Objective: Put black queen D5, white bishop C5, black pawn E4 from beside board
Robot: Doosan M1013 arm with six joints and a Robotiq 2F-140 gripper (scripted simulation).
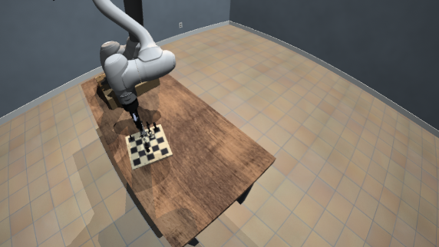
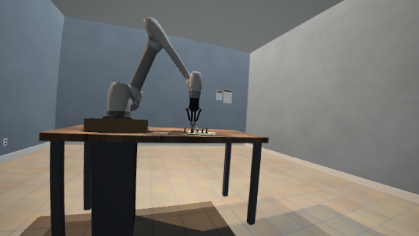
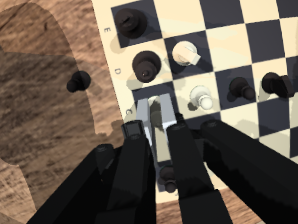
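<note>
My hand is 40 mm short of the white piece, 10 mm to the left of it and 40 mm above it. The rest, counted from my hand: chessboard: 70 mm ahead, 20 mm to the right, 60 mm below; then white chess piece: 40 mm ahead, 30 mm to the left, 40 mm below.
</note>
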